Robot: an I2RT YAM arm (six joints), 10 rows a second.
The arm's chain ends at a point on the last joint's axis. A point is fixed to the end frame.
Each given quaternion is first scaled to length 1.
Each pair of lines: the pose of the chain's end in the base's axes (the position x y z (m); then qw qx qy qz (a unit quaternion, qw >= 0)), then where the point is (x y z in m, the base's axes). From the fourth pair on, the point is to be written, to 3 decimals.
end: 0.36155, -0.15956, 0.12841, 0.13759, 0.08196, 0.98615, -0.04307
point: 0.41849 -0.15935 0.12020
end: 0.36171, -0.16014, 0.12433, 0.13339, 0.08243, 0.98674, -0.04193
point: 0.41858 -0.15995 0.11565
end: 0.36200, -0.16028, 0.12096, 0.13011, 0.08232, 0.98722, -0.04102
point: 0.41881 -0.16006 0.11191
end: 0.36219, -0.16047, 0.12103, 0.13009, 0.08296, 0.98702, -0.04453
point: 0.419 -0.160 0.112
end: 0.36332, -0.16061, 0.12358, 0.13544, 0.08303, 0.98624, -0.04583
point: 0.420 -0.161 0.115
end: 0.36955, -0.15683, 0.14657, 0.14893, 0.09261, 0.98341, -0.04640
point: 0.427 -0.158 0.140
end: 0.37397, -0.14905, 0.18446, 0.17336, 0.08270, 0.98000, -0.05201
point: 0.431 -0.149 0.180
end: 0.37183, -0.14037, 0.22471, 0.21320, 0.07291, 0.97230, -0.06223
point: 0.429 -0.139 0.225
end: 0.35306, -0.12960, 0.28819, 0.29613, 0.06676, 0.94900, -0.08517
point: 0.410 -0.128 0.298
